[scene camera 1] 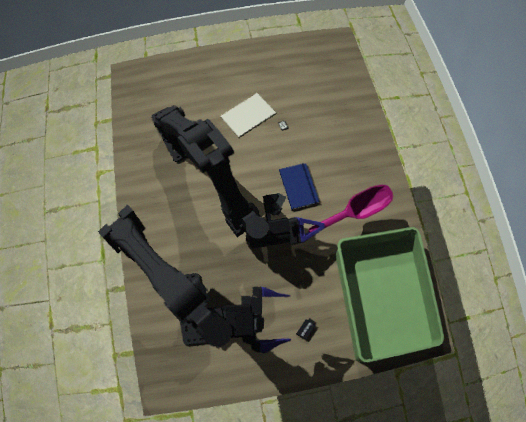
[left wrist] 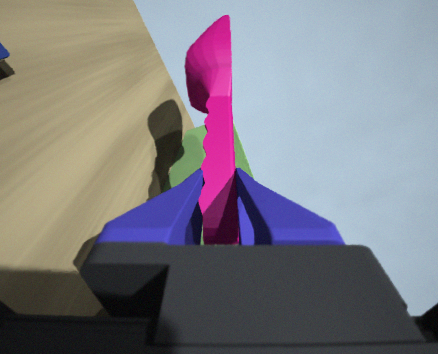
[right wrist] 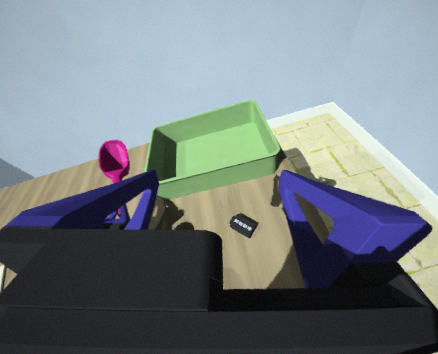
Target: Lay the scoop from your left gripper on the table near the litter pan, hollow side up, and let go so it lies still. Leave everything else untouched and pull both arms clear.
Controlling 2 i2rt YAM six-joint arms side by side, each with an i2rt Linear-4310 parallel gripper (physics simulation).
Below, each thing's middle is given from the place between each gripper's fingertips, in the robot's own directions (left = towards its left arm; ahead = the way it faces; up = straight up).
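My left gripper is 80 mm short of the pink scoop (scene camera 1: 374, 199), 30 mm to the right of it and 10 mm below it. I find the blue book (scene camera 1: 300, 190) 160 mm to the left of my left hand, 30 mm behind it and 90 mm below it. The cream pad (scene camera 1: 253, 111) is 440 mm to the left of my left hand, 140 mm behind it and 90 mm below it, while the green litter pan (scene camera 1: 390, 302) is 220 mm to the right of that left hand, 150 mm ahead of it and 50 mm below it.
For the green litter pan, my right gripper is 40 mm to the right of it, 300 mm short of it and 240 mm above it. The cream pad is 700 mm to the left of my right hand, 10 mm ahead of it and 280 mm below it. I see the blue book 420 mm to the left of my right hand, 120 mm ahead of it and 280 mm below it, and the pink scoop is 290 mm to the left of my right hand, 230 mm ahead of it and 180 mm below it.
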